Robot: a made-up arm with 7 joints.
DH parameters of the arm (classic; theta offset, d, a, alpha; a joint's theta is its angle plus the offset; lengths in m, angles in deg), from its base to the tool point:
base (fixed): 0 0 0 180
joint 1: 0 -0.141 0.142 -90
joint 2: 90 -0.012 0.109 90
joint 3: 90 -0.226 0.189 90
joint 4: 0 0.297 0.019 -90
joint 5: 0 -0.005 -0.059 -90
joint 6: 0 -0.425 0.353 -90
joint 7: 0 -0.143 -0.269 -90
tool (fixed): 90 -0.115 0 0
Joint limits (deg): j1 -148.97..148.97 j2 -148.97..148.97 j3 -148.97..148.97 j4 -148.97..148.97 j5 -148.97..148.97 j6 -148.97..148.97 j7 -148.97..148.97
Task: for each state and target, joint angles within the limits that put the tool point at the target. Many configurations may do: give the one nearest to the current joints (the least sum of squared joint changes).
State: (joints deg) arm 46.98 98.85 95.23 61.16 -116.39 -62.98 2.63
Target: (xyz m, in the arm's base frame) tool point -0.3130 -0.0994 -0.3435
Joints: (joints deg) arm 46.56 83.99 94.14 58.05 -72.56 -50.37 -21.89
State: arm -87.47 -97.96 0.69 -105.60 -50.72 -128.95 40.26
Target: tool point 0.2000 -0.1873 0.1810
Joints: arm -58.00 -91.07 41.42 -108.95 -69.19 -134.78 68.11
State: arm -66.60 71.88 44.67 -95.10 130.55 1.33 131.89
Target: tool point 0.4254 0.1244 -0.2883
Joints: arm -54.26 63.02 30.95 -99.61 122.10 -17.09 130.58
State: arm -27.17 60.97 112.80 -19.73 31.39 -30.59 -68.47
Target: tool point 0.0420 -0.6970 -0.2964
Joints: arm 12.23 26.79 99.84 -24.99 25.59 -30.96 -34.05
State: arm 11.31 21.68 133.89 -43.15 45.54 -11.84 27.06
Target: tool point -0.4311 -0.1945 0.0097
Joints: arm 10.62 -27.67 103.37 -69.76 45.41 3.63 21.44
